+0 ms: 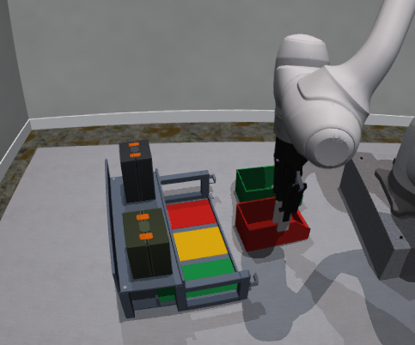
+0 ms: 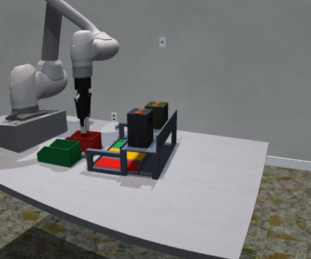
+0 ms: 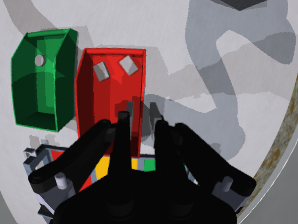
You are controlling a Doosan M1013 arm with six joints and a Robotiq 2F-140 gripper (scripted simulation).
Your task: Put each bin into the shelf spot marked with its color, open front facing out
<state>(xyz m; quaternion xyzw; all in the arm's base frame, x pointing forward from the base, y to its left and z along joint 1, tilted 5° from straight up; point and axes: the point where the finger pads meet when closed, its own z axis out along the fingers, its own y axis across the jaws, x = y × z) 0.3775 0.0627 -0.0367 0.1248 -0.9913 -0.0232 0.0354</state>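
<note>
The green bin is 19 cm to the right of my hand and 7 cm below it. The rest, counted from my hand: red bin: 7 cm below, 5 cm to the right, 1 cm ahead.
</note>
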